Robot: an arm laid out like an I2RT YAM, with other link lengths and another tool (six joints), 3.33 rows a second.
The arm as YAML. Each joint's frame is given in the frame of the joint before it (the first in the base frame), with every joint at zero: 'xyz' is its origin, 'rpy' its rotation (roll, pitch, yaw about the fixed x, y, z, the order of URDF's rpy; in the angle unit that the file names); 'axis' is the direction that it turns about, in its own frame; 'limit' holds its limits. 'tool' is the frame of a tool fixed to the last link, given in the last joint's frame.
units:
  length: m
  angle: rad
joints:
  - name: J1
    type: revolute
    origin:
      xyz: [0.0, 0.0, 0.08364]
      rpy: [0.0, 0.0, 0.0]
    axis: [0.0, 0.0, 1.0]
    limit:
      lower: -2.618
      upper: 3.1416
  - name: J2
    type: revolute
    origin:
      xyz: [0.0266, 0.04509, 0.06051]
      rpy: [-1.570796, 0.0, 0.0]
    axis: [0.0, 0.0, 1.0]
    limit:
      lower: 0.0
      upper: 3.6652
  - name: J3
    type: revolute
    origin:
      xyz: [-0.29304, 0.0, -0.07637]
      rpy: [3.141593, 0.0, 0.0]
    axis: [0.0, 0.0, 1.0]
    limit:
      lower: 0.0
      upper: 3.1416
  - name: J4
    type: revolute
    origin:
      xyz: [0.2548, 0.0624, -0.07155]
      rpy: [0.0, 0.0, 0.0]
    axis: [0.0, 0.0, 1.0]
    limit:
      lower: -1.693
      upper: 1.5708
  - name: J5
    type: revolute
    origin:
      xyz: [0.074, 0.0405, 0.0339]
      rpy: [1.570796, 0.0, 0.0]
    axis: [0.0, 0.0, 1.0]
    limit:
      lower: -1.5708
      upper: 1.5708
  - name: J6
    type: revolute
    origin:
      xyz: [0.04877, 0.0, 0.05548]
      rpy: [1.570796, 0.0, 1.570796]
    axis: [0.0, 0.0, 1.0]
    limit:
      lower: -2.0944
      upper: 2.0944
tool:
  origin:
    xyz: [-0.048, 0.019, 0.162]
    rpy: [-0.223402, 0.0, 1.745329]
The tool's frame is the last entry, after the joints.
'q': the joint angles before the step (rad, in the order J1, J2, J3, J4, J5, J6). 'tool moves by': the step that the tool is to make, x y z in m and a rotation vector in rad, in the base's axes. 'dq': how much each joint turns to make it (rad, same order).
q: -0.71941, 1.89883, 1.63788, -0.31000, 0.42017, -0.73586
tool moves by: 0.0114, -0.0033, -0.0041, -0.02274, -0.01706, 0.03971
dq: 0.00001, 0.00936, -0.02815, 0.07639, -0.03074, -0.02806
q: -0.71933, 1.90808, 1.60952, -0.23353, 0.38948, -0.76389
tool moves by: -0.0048, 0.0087, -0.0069, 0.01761, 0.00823, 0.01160
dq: 0.00116, -0.02224, -0.04071, 0.00014, -0.01299, 0.00144
